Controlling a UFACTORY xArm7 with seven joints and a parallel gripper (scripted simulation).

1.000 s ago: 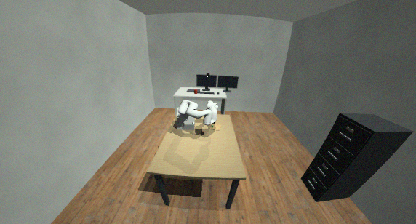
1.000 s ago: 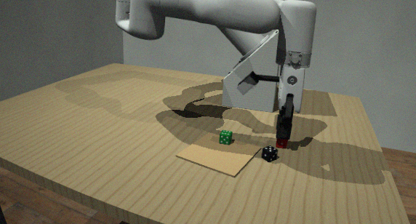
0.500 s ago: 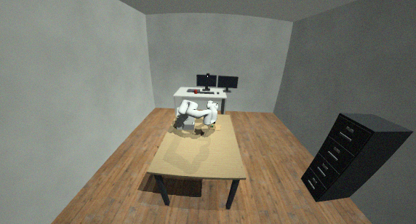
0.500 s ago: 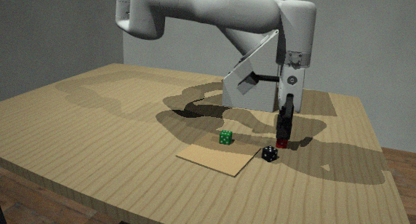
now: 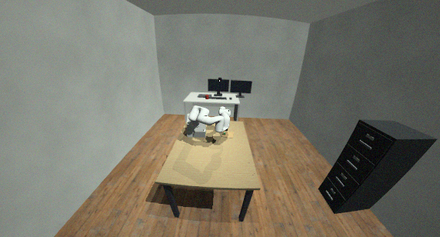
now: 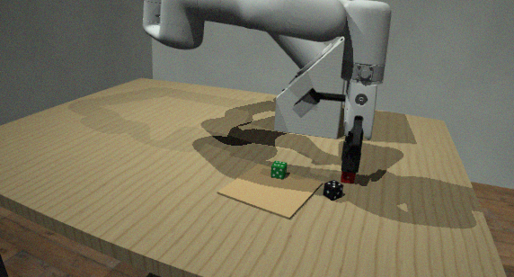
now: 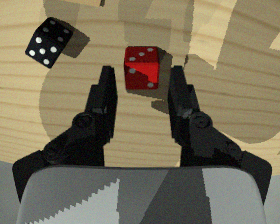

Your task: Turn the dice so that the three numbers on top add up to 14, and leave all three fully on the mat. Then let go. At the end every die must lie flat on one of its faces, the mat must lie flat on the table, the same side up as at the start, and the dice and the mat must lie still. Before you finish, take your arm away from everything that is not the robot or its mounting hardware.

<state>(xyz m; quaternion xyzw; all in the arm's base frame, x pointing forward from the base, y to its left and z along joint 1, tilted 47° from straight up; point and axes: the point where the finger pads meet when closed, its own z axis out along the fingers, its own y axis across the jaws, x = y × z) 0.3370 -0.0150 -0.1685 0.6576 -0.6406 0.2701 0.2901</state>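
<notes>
Now: hand 40 mm above the red die. From my hand the other things lie so: green die: 30 mm ahead, 130 mm to the right, 30 mm below; black die: 70 mm ahead, 20 mm to the right, 40 mm below; tan mat: 80 mm ahead, 130 mm to the right, 50 mm below.
</notes>
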